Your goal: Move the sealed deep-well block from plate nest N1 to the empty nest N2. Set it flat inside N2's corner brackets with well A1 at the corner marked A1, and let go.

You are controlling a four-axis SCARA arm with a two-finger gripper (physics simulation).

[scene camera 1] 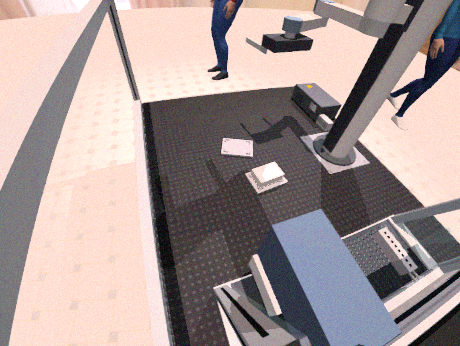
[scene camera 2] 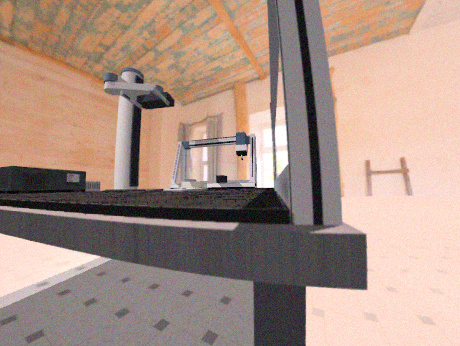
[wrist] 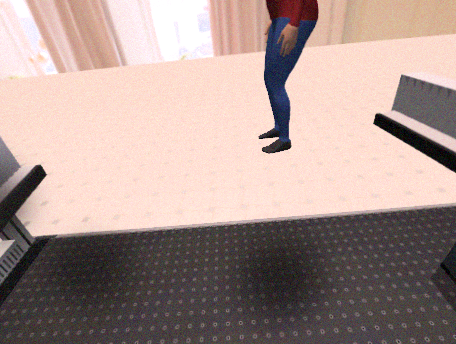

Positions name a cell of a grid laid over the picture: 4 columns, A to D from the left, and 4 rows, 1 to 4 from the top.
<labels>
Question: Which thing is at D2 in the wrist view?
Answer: The gripper.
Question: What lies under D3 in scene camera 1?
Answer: A machine deck.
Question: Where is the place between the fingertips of the gripper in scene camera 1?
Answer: At C1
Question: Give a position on a controller box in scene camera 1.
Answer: At C2
</labels>
